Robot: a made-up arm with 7 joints. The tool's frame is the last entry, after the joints.
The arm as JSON. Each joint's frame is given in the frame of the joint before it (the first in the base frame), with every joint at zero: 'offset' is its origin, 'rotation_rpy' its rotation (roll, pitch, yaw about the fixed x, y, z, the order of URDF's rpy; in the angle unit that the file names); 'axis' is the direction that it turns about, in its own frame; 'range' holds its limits. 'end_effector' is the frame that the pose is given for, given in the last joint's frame.
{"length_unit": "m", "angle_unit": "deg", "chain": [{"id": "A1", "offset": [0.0, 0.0, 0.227], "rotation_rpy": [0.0, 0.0, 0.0], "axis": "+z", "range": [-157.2, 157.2]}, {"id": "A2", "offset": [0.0, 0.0, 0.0], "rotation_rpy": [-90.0, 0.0, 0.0], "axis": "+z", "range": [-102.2, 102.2]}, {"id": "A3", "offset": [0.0, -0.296, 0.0], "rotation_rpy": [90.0, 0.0, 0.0], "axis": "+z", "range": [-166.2, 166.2]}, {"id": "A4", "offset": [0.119, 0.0, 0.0], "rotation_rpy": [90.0, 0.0, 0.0], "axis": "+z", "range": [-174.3, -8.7]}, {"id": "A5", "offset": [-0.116, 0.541, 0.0], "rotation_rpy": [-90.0, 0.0, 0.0], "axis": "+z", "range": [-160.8, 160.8]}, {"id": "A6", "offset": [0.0, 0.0, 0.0], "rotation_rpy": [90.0, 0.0, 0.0], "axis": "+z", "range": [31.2, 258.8]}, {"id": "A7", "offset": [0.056, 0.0, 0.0], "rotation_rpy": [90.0, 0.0, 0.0], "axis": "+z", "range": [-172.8, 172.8]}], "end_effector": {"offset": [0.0, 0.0, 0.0], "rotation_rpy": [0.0, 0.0, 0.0]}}
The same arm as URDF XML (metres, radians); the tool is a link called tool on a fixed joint. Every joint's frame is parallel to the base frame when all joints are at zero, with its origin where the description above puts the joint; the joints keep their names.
<robot name="arm">
  <joint name="tool_fixed" type="fixed">
    <parent link="link7"/>
    <child link="tool"/>
    <origin xyz="0 0 0" rpy="3.1416 0 0"/>
  </joint>
  <joint name="A7" type="revolute">
    <parent link="link6"/>
    <child link="link7"/>
    <origin xyz="0.056 0 0"/>
    <axis xyz="0 0 -1"/>
    <limit lower="-3.0159" upper="3.0159"/>
  </joint>
  <joint name="A6" type="revolute">
    <parent link="link5"/>
    <child link="link6"/>
    <origin xyz="0 0 0"/>
    <axis xyz="0 -1 0"/>
    <limit lower="0.5445" upper="4.5169"/>
  </joint>
  <joint name="A5" type="revolute">
    <parent link="link4"/>
    <child link="link5"/>
    <origin xyz="-0.116 0 0.541"/>
    <axis xyz="0 0 1"/>
    <limit lower="-2.8065" upper="2.8065"/>
  </joint>
  <joint name="A4" type="revolute">
    <parent link="link3"/>
    <child link="link4"/>
    <origin xyz="0.119 0 0"/>
    <axis xyz="0 -1 0"/>
    <limit lower="-3.0421" upper="-0.1518"/>
  </joint>
  <joint name="A3" type="revolute">
    <parent link="link2"/>
    <child link="link3"/>
    <origin xyz="0 0 0.296"/>
    <axis xyz="0 0 1"/>
    <limit lower="-2.9007" upper="2.9007"/>
  </joint>
  <joint name="A2" type="revolute">
    <parent link="link1"/>
    <child link="link2"/>
    <origin xyz="0 0 0"/>
    <axis xyz="0 1 0"/>
    <limit lower="-1.7837" upper="1.7837"/>
  </joint>
  <joint name="A1" type="revolute">
    <parent link="base_link"/>
    <child link="link1"/>
    <origin xyz="0 0 0.227"/>
    <axis xyz="0 0 1"/>
    <limit lower="-2.7437" upper="2.7437"/>
  </joint>
  <link name="base_link"/>
  <link name="link1"/>
  <link name="link2"/>
  <link name="link3"/>
  <link name="link4"/>
  <link name="link5"/>
  <link name="link6"/>
  <link name="link7"/>
  <link name="tool"/>
</robot>

